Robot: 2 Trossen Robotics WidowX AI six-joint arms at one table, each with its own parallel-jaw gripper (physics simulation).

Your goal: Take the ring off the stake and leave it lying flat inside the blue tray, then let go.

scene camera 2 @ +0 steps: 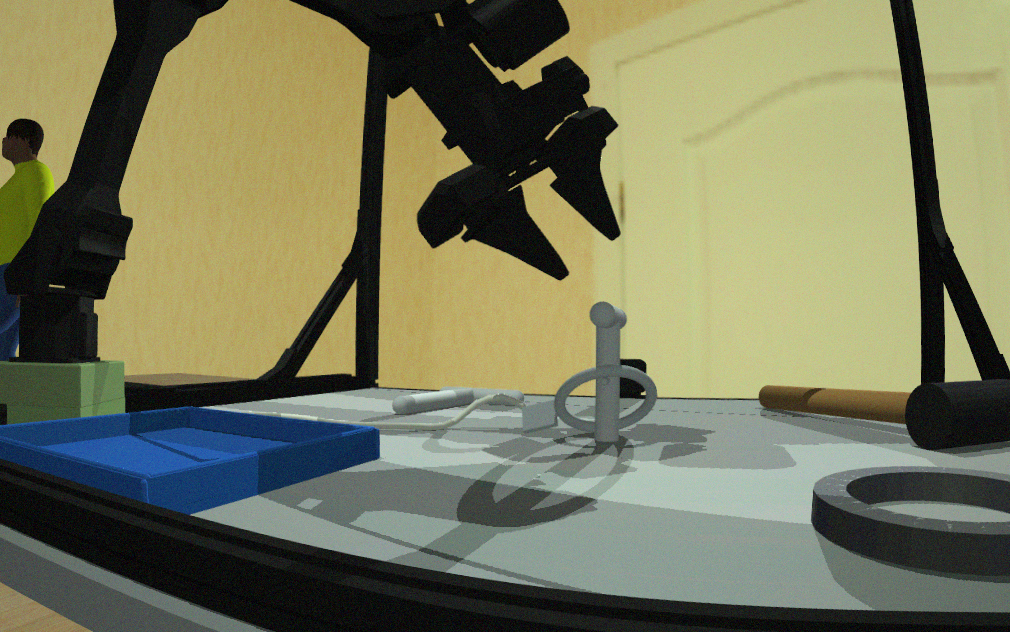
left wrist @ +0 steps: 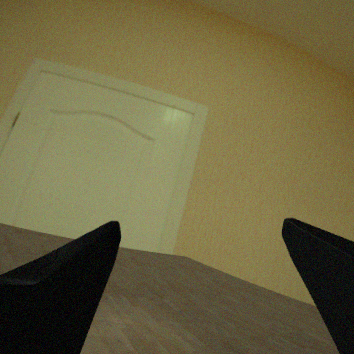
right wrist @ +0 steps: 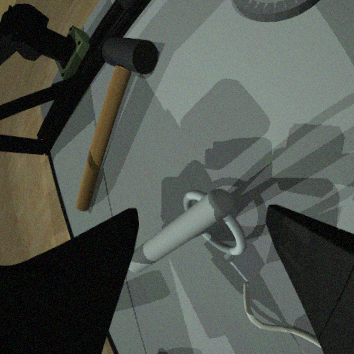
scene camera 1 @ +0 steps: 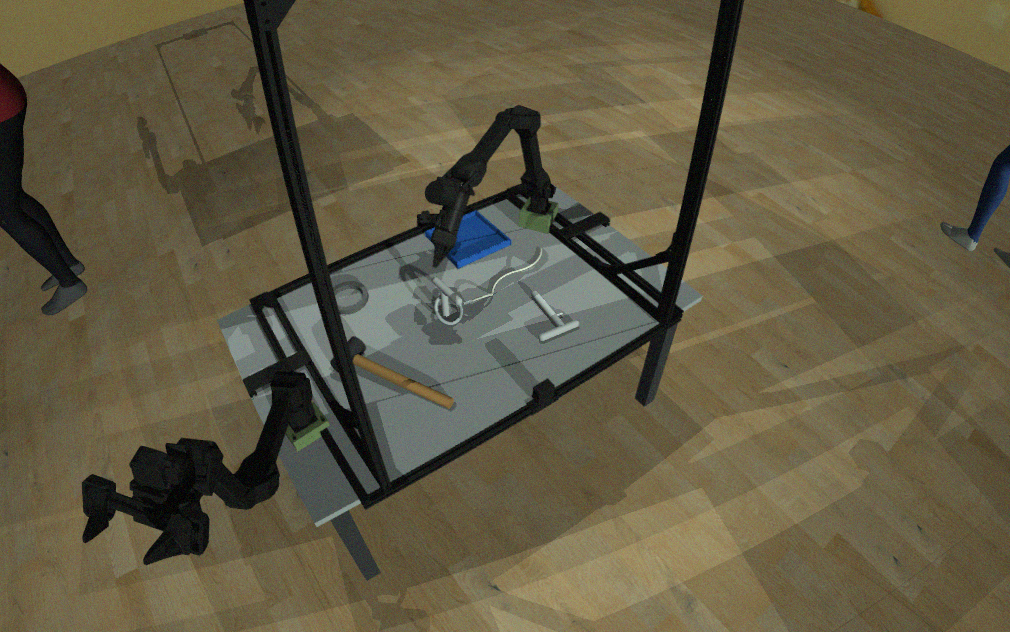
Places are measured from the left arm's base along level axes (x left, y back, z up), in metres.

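Pixels of known places: left gripper, fingertip midpoint: [left wrist: 201, 228] [scene camera 1: 113, 551]; right gripper, fingertip midpoint: [scene camera 2: 592, 256] [right wrist: 201, 214] [scene camera 1: 435, 265]; left arm's base, origin of the base link: [right wrist: 66, 51] [scene camera 1: 300, 418]; right arm's base, origin of the base link: [scene camera 2: 56, 361] [scene camera 1: 539, 207].
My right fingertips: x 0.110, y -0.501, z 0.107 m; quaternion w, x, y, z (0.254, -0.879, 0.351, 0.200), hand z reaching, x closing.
For each thing: its top centre in the pictures, then the offset to it from my right fingertips.
- grey stake, middle of its top: [right wrist: 163, 239] [scene camera 2: 610, 305] [scene camera 1: 446, 287] dx -0.058, dy +0.009, dz -0.034 m
- blue tray, middle of its top: [scene camera 2: 174, 429] [scene camera 1: 467, 234] dx +0.170, dy -0.242, dz -0.123 m
- hammer, middle of its top: [scene camera 2: 856, 373] [right wrist: 87, 128] [scene camera 1: 391, 368] dx -0.138, dy +0.249, dz -0.096 m
- grey T-shaped piece, middle of its top: [scene camera 2: 448, 392] [scene camera 1: 544, 309] dx -0.220, dy -0.190, dz -0.126 m
The thin light grey ring [scene camera 1: 459, 316] [scene camera 2: 560, 402] [right wrist: 238, 243] sits tilted around the upright post of the grey stake [scene camera 1: 445, 304] [scene camera 2: 607, 346] [right wrist: 180, 230], below its crossbar. The blue tray [scene camera 1: 484, 255] [scene camera 2: 320, 450] stands beyond it in scene camera 1, empty. My right gripper [scene camera 1: 437, 262] [scene camera 2: 591, 257] [right wrist: 201, 214] is open and empty, above the stake's top, touching neither stake nor ring; the stake's crossbar shows between its fingers in the right wrist view. My left gripper [scene camera 1: 116, 551] [left wrist: 201, 228] is open and empty, off the table over the floor.
A hammer [scene camera 1: 405, 381] [scene camera 2: 834, 402] [right wrist: 107, 135], a thick dark ring [scene camera 1: 351, 309] [scene camera 2: 841, 514] and a grey T-shaped piece [scene camera 1: 560, 330] [scene camera 2: 439, 400] lie on the table. A pale cord [scene camera 1: 513, 272] [right wrist: 280, 329] curves between stake and tray. Black frame posts rise at the table's edges.
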